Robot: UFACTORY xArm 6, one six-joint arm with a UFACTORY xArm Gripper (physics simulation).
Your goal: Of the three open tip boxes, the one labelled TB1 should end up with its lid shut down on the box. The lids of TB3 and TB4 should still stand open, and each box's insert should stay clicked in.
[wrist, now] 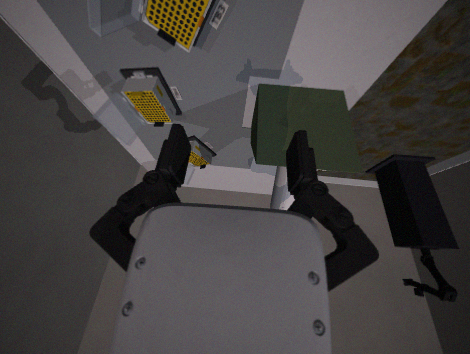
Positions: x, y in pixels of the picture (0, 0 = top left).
Labels:
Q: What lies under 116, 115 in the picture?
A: A clear lid.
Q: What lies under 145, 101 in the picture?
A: A yellow insert.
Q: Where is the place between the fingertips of the gripper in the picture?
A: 238, 138

